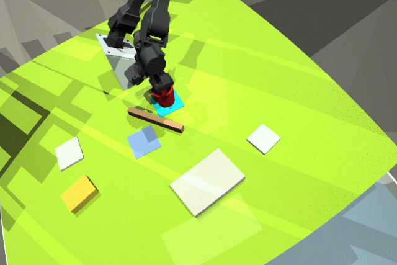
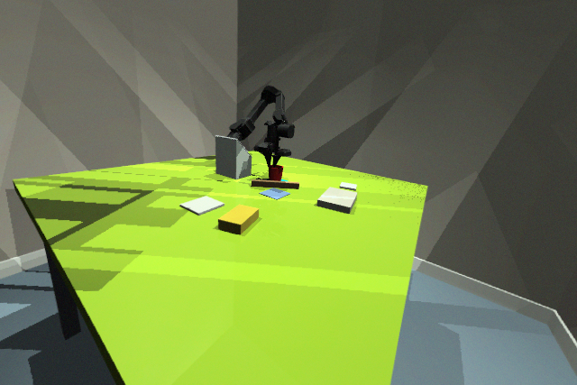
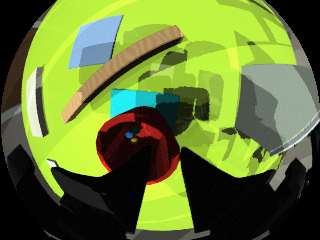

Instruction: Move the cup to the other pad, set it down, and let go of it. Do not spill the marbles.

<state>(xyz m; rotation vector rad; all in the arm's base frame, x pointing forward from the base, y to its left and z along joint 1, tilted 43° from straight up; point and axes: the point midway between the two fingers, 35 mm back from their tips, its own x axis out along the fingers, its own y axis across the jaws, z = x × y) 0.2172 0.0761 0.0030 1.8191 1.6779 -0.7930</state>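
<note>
Right now the red cup is 3 cm below my gripper tip and 3 cm ahead of it. The rest, counted from my gripper tip: cyan pad (7 cm below, 3 cm ahead); then pale blue pad (14 cm to the right, 12 cm ahead, 7 cm below); then wooden bar (7 cm to the right, 7 cm ahead, 6 cm below).
</note>
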